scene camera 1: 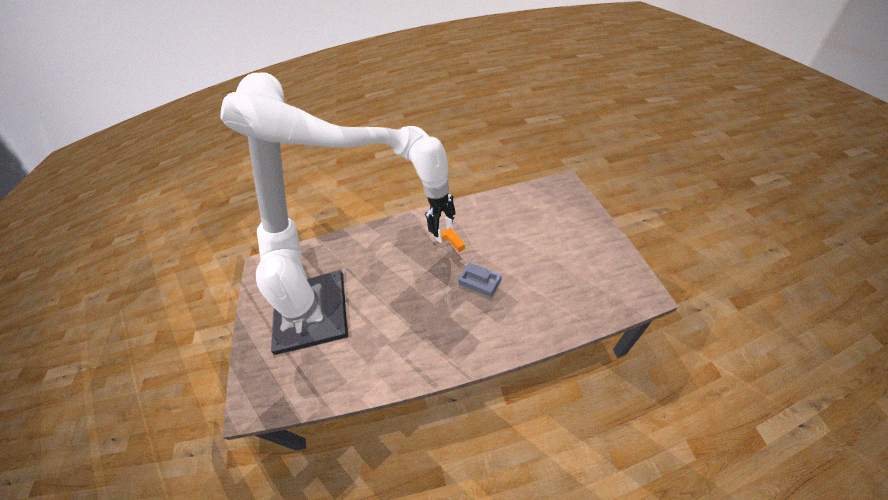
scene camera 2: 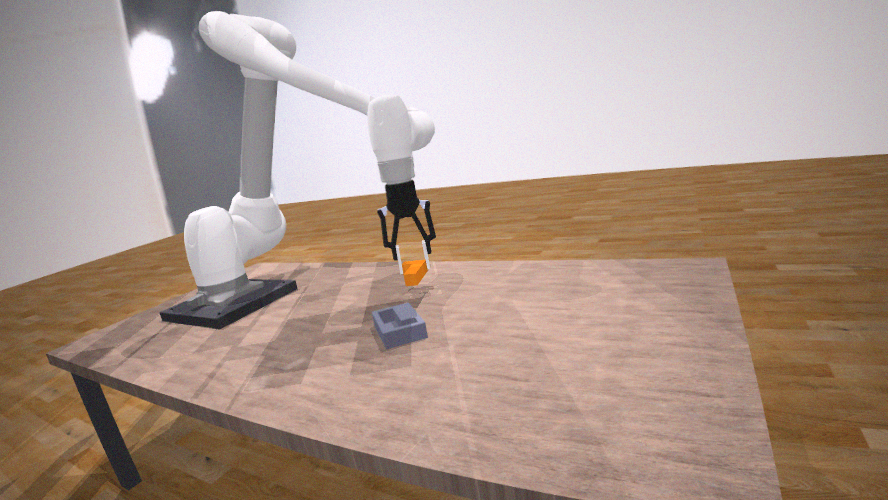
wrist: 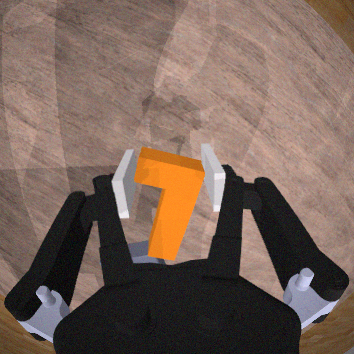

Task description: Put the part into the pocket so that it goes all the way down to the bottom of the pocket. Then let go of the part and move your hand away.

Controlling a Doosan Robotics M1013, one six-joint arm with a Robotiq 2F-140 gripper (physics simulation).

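Frame: origin at the arm's base, x right, y down, z ahead, level; millimetres.
Where they show: gripper, fingertip midpoint: point(scene camera 1: 444, 235) point(wrist: 168, 160); arm's base at its link origin: point(scene camera 1: 302, 308) point(scene camera 2: 226, 294).
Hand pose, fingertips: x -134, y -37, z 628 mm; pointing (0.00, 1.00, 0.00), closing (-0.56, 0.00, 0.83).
Note:
Things, the pixels of their centre, and the offset from my fingertips. Level surfaces: height alone.
- orange L-shaped part at the middle of its body: point(wrist: 158, 207) point(scene camera 2: 410, 272) point(scene camera 1: 451, 241) dy -8, dx +47, dz +15 mm
- table at its surface level: dy +67 mm
- grey block with the L-shaped pocket, body centre: point(scene camera 2: 398, 324) point(scene camera 1: 480, 279) dy +49, dx +221, dz +74 mm
My gripper point(scene camera 1: 442, 236) point(scene camera 2: 413, 264) point(wrist: 168, 160) is shut on the orange L-shaped part point(scene camera 1: 452, 239) point(scene camera 2: 413, 271) point(wrist: 172, 200). Its white pads clamp the part's short arm from both sides. The part hangs in the air above the table point(scene camera 1: 558, 261) point(scene camera 2: 590, 348) point(wrist: 88, 70). The grey block with the L-shaped pocket point(scene camera 1: 480, 279) point(scene camera 2: 398, 324) lies on the table, a little in front of and below the part. In the wrist view only a small grey piece of the block point(wrist: 140, 251) shows behind the part's long arm.
The white arm's dark base plate point(scene camera 1: 332, 311) point(scene camera 2: 248, 298) is bolted to the table's left end. Wood floor surrounds the table.

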